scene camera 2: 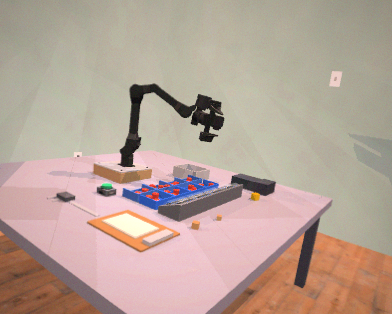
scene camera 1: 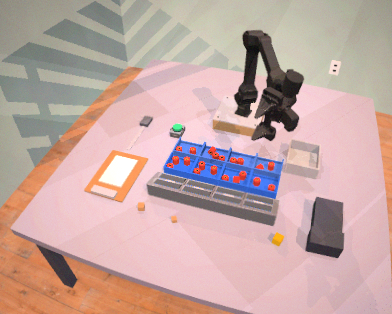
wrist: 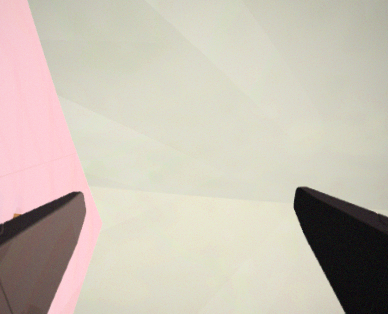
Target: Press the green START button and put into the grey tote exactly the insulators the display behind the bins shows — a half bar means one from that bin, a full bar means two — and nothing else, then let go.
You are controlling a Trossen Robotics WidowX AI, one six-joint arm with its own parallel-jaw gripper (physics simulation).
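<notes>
The green START button [scene camera 1: 177, 128] [scene camera 2: 106, 186] stands on a small dark base left of the arm's base. Blue bins [scene camera 1: 224, 175] [scene camera 2: 159, 203] in two rows hold red insulators [scene camera 1: 214, 170] [scene camera 2: 155, 195]. The display [scene camera 1: 212, 201] [scene camera 2: 202, 204] is a long dark grey housing with several windows along the bins; no bars can be made out in its windows. The grey tote [scene camera 1: 304, 170] [scene camera 2: 191, 172] stands at the right end of the bins, and its visible inside shows no insulator. My gripper [wrist: 191, 199] is open and empty, high above the table near the tote.
An orange clipboard [scene camera 1: 93, 186] [scene camera 2: 102, 226] lies left of the bins. A dark box [scene camera 1: 325, 227] [scene camera 2: 253, 184] stands at the right. A yellow cube [scene camera 1: 278, 239] [scene camera 2: 255, 196] and two small orange blocks [scene camera 1: 141, 206] [scene camera 2: 195, 225] lie beyond the display. A small dark object [scene camera 1: 146, 121] [scene camera 2: 65, 196] lies near the button.
</notes>
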